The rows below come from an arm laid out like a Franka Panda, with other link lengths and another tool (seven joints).
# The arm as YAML. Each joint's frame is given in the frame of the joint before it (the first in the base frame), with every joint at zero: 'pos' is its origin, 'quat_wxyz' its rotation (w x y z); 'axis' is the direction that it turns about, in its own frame. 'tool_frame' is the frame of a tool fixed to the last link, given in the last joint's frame.
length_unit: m
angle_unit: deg
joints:
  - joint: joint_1
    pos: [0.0, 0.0, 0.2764]
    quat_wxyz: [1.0, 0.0, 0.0, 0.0]
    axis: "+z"
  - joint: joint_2
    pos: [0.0, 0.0, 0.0]
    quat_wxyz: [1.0, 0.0, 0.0, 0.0]
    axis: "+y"
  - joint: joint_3
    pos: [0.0, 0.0, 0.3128]
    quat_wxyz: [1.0, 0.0, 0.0, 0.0]
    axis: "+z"
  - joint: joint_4
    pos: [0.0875, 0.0, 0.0]
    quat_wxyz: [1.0, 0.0, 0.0, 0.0]
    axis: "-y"
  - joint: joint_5
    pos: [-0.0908, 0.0, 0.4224]
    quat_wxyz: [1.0, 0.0, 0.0, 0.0]
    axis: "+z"
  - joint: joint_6
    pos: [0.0, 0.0, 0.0]
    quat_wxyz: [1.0, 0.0, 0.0, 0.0]
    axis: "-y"
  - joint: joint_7
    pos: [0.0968, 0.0, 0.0]
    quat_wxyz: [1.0, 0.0, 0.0, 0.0]
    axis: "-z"
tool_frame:
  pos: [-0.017, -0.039, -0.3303]
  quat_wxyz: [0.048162, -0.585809, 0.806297, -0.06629]
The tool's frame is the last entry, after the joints.
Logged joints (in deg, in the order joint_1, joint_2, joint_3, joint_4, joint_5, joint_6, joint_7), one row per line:
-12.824, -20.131, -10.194, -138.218, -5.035, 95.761, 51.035
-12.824, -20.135, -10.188, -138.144, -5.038, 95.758, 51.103
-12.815, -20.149, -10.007, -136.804, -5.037, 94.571, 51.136
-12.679, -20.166, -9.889, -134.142, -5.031, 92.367, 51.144
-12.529, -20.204, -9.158, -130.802, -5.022, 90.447, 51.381
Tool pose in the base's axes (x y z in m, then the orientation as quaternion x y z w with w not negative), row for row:
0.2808, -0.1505, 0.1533, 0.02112, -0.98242, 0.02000, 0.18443
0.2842, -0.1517, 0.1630, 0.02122, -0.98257, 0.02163, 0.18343
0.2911, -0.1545, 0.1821, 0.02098, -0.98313, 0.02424, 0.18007
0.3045, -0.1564, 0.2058, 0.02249, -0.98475, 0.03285, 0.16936
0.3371, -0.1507, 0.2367, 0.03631, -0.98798, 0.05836, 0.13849
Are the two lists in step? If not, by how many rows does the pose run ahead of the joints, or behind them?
The pose runs 1 row ahead of the joints: the pose in row i belongs to the joints in row i + 1.
